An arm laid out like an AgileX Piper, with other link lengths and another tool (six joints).
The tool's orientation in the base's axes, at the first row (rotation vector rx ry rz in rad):
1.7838, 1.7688, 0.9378
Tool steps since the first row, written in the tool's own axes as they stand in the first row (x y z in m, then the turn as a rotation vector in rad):
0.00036, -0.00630, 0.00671, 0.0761, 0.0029, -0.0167
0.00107, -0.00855, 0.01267, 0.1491, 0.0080, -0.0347
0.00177, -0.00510, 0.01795, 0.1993, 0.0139, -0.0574
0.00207, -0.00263, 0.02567, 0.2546, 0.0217, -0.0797
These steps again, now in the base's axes. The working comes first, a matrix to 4 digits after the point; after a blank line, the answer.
The tool's axes in the first row as the columns of a matrix, in the base's axes (used below as rounded here):
-0.0569, 0.6767, 0.7341
0.9873, -0.0710, 0.1420
0.1482, 0.7328, -0.6641

0.00064, 0.00176, -0.00902, -0.0146, 0.0726, 0.0245
0.00345, 0.00346, -0.01452, -0.0285, 0.1417, 0.0510
0.00963, 0.00466, -0.01540, -0.0441, 0.1876, 0.0778
0.01695, 0.00588, -0.01867, -0.0583, 0.2385, 0.1066

